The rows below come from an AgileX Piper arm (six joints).
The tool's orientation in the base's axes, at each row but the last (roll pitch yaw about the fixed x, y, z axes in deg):
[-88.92 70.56 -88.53]
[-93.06 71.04 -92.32]
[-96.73 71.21 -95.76]
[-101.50 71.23 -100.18]
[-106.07 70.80 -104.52]
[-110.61 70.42 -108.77]
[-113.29 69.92 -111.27]
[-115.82 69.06 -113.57]
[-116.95 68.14 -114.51]
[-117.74 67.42 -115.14]
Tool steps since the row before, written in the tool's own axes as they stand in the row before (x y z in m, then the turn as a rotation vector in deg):
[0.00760 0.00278 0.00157 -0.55 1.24 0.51]
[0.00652 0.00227 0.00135 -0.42 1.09 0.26]
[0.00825 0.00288 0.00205 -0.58 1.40 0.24]
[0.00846 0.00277 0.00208 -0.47 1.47 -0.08]
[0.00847 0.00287 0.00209 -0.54 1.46 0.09]
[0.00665 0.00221 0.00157 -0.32 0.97 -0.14]
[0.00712 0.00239 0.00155 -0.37 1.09 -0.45]
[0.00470 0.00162 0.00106 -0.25 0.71 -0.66]
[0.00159 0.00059 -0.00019 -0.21 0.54 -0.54]
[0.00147 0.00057 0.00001 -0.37 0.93 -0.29]
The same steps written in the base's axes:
[0.00162 0.00011 -0.00808 0.50 1.36 0.11]
[0.00123 0.00004 -0.00693 0.25 1.17 0.04]
[0.00172 0.00011 -0.00881 0.23 1.51 0.09]
[0.00151 -0.00003 -0.00902 -0.10 1.54 -0.01]
[0.00127 0.00005 -0.00910 0.08 1.56 0.04]
[0.00073 0.00001 -0.00714 -0.15 1.02 0.01]
[0.00052 0.00001 -0.00765 -0.46 1.15 0.06]
[0.00027 0.00000 -0.00508 -0.66 0.74 0.11]
[-0.00047 0.00001 -0.00164 -0.54 0.57 0.11]
[-0.00027 0.00002 -0.00155 -0.29 1.00 0.08]

